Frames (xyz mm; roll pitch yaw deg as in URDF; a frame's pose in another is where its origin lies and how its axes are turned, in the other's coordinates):
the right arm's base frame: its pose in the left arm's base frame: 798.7 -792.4 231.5 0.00 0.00 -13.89
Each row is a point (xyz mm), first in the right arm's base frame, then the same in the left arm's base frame.
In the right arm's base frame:
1: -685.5 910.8 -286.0
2: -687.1 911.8 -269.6
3: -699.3 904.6 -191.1
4: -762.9 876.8 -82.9
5: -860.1 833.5 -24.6
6: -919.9 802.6 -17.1
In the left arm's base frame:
1: 351.9 256.3 -54.5
2: 350.6 257.7 -38.1
3: 337.0 253.6 40.4
4: 268.6 241.9 148.6
5: 163.8 223.2 206.9
6: 98.4 207.6 214.4

